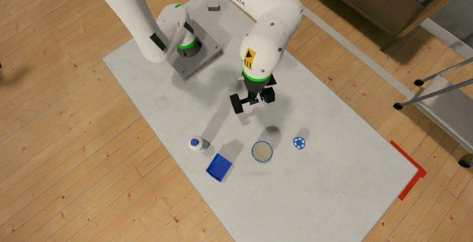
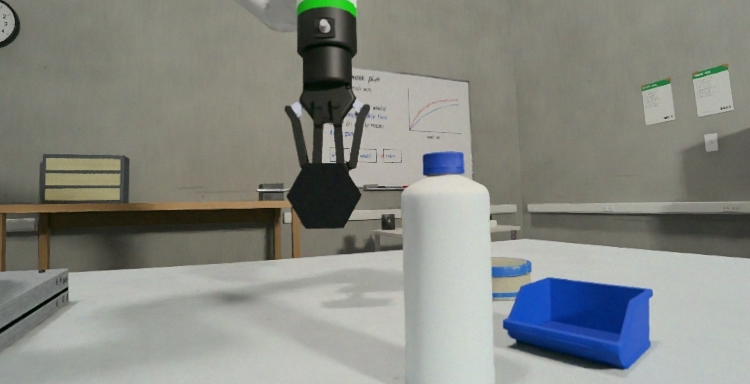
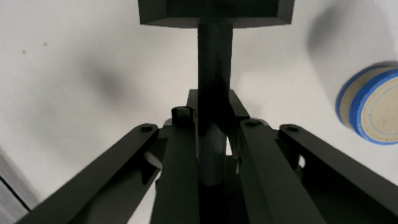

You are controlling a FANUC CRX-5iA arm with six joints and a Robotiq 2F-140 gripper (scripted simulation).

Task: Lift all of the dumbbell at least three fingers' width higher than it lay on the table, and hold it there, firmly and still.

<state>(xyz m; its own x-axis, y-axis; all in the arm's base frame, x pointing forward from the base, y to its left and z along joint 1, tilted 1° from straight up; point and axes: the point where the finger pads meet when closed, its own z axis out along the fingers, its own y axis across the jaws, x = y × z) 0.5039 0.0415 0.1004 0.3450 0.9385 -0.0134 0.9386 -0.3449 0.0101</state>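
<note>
My hand is right at the black dumbbell. Also, from my hand: blue bin: 310 mm to the right, 140 mm ahead, 120 mm below.
</note>
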